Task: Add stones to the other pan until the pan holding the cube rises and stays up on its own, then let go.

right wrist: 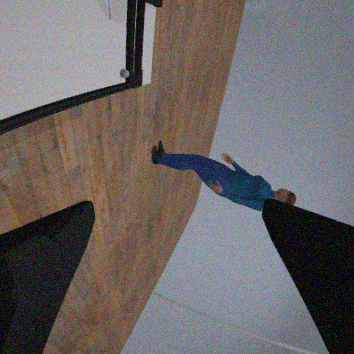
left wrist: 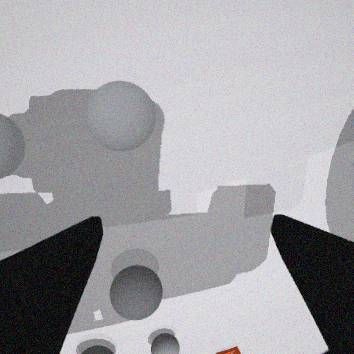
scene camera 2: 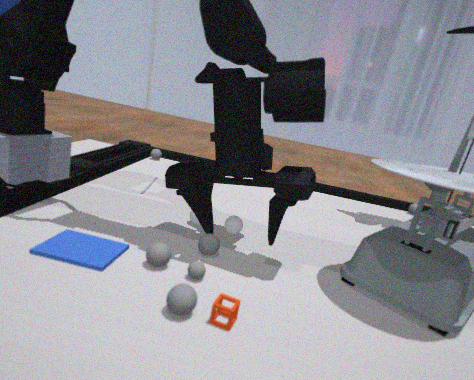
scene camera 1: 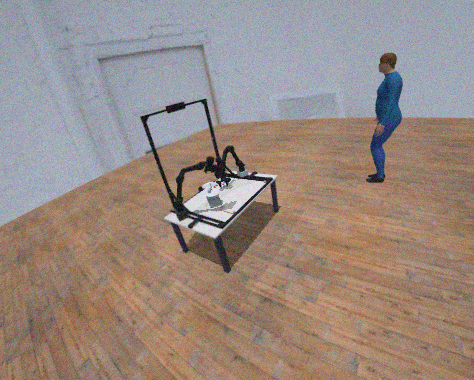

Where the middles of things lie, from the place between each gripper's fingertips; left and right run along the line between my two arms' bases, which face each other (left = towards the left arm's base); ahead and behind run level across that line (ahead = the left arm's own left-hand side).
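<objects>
My right hand is 20 mm to the left of the grey balance scale (scene camera 2: 425,285), 300 mm past it and 310 mm above it. The blue flat pad (scene camera 2: 72,247) is 400 mm to the left of my right hand, 490 mm behind it and 420 mm below it.
As for my left gripper, it is 160 mm to the right of the blue flat pad, 110 mm past it and 10 mm above it. The grey balance scale is 260 mm to the right of my left hand, 80 mm ahead of it and 100 mm above it.
</objects>
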